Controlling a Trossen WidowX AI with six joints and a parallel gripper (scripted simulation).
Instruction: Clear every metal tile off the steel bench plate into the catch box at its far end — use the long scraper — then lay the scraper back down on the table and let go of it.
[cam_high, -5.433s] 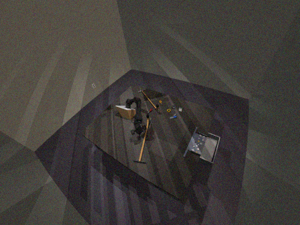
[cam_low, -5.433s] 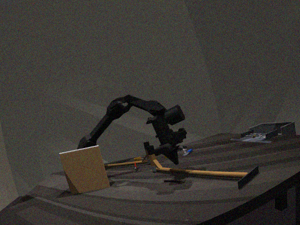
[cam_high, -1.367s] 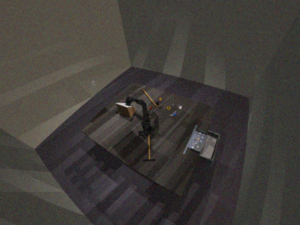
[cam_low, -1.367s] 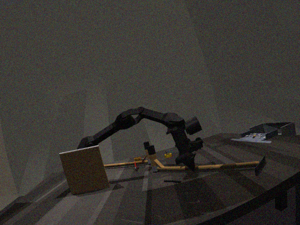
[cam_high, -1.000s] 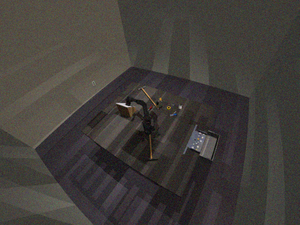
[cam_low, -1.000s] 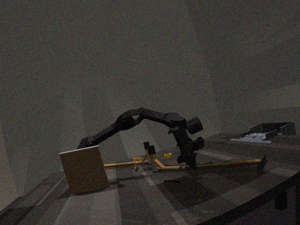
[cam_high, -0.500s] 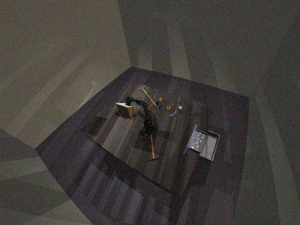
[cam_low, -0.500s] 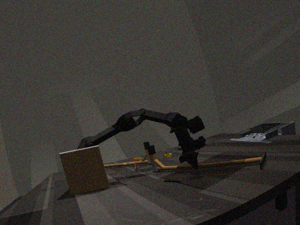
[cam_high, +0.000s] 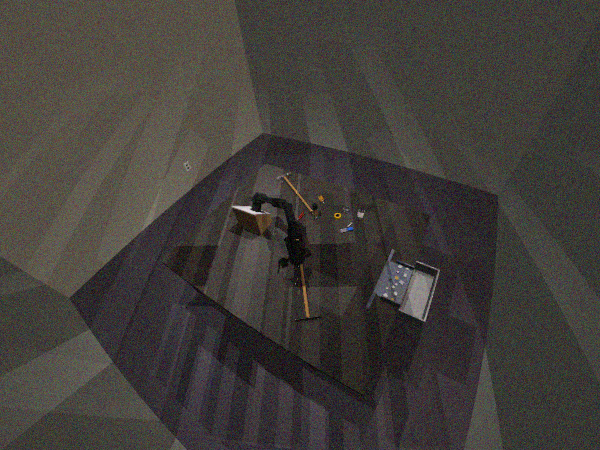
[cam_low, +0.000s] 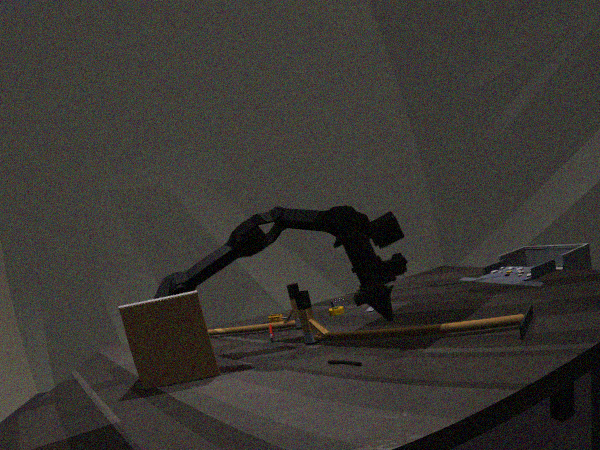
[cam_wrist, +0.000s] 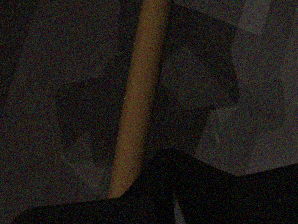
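The long scraper is 30 mm ahead of my gripper tip and 10 mm above it. The rest, counted from my gripper tip: red-handled tool (280 mm behind, 360 mm to the left, 40 mm below); then blue piece (70 mm ahead, 460 mm to the left, 50 mm below); then yellow ring (50 mm behind, 530 mm to the left, 50 mm below).
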